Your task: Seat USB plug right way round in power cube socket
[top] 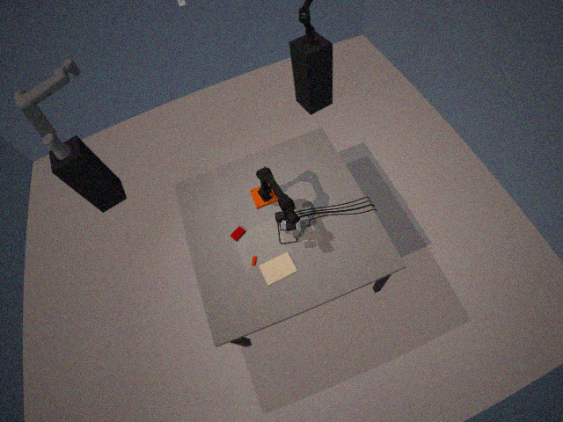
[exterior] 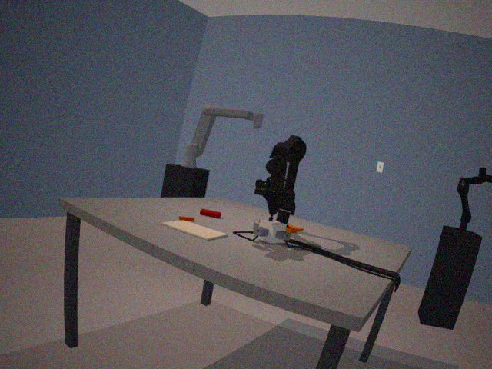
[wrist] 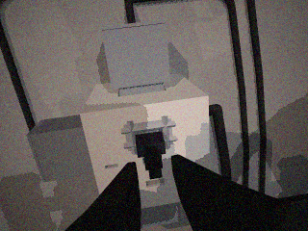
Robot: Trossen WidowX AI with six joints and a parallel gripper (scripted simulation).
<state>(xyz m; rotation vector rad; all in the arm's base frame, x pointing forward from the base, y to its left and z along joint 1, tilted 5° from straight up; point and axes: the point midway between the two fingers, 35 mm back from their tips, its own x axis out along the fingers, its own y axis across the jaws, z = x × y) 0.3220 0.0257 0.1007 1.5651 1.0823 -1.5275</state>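
Right now the black USB plug is 1 cm below my gripper tip. The rest, counted from my gripper tip: cream pad: 24 cm to the right, 19 cm ahead, 10 cm below; then red block: 34 cm to the right, 18 cm behind, 9 cm below; then small orange piece: 34 cm to the right, 10 cm below, 6 cm ahead.
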